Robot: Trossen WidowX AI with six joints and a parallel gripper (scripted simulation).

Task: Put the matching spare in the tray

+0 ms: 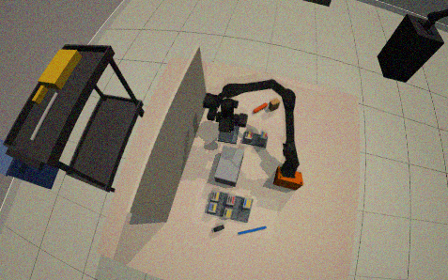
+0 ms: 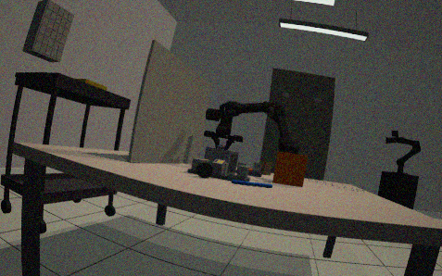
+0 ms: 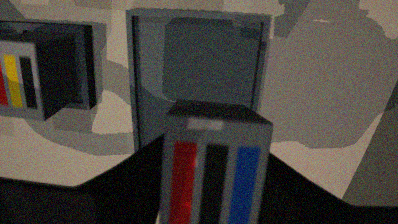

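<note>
Now: the flat grey tray 7 cm below my gripper tip and 1 cm behind it. Round my gripper tip: brown block: 24 cm behind, 19 cm to the right, 4 cm below; then tall grey panel: 19 cm ahead, 17 cm to the left, 15 cm above; then grey mounted unit: 21 cm to the left, 4 cm behind, 3 cm below.
</note>
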